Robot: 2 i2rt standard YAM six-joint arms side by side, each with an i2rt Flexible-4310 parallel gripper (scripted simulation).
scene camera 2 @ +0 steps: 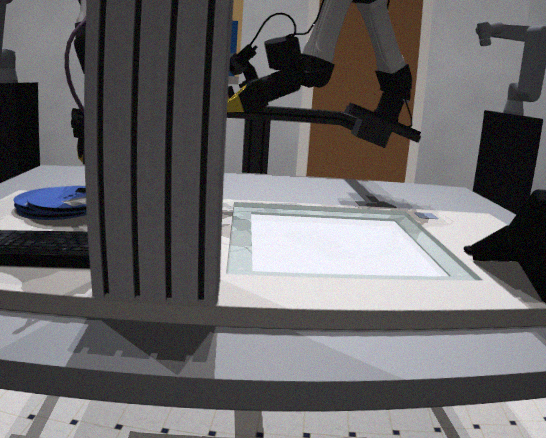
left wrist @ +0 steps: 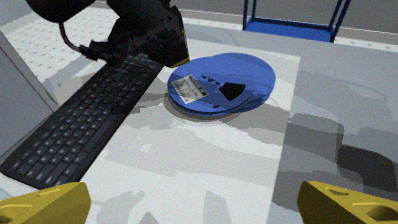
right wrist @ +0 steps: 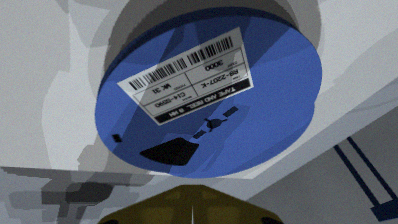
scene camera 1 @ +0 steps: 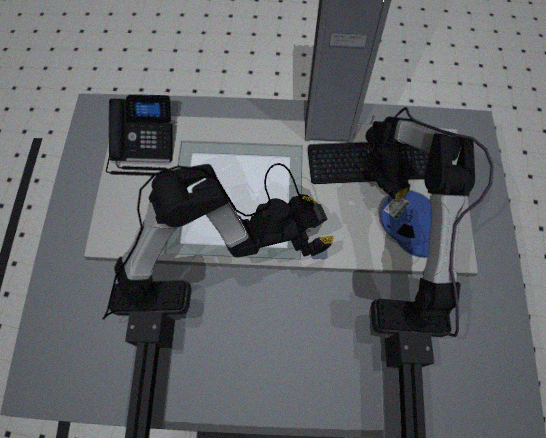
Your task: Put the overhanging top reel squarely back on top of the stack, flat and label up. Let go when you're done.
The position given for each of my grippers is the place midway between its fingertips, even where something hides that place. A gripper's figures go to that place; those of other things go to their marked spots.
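Labels:
Of the things named here, my left gripper [scene camera 1: 324,220] is the nearest to the lens, at 129 cm from the lens. My right gripper [scene camera 1: 399,198] is 148 cm from the lens. As for the glass-edged light panel [scene camera 1: 240,167], I find it 160 cm from the lens, and a desk phone [scene camera 1: 151,141] is 162 cm from the lens.

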